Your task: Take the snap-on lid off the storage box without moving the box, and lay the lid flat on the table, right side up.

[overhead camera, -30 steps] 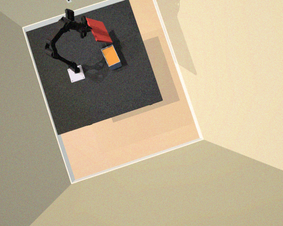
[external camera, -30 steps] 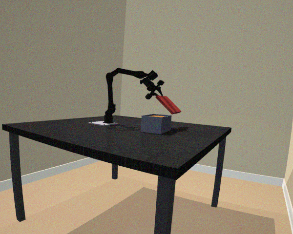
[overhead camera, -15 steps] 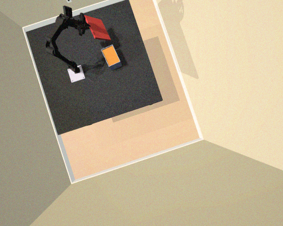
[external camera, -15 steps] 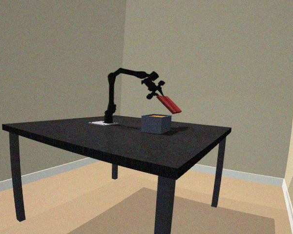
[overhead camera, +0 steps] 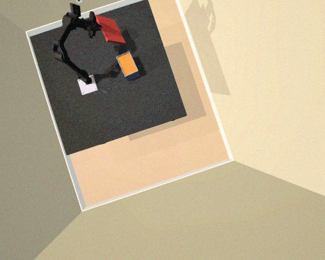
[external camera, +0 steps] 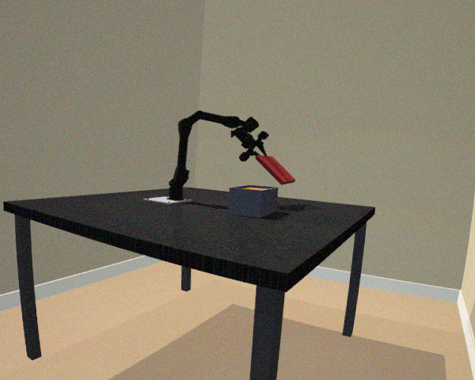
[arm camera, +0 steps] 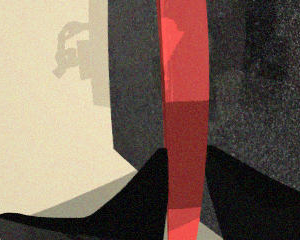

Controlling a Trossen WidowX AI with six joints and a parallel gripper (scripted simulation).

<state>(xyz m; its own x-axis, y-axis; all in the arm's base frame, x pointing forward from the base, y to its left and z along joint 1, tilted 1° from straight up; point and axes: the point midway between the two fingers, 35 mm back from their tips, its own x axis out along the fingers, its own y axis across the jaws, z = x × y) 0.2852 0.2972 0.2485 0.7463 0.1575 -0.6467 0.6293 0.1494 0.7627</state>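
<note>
Now: the red lid 60 mm ahead of my gripper tip, 50 mm below it and 10 mm to the left of it. Also, from my gripper tip: blue-grey storage box (270 mm to the right, 180 mm below, 120 mm ahead).
</note>
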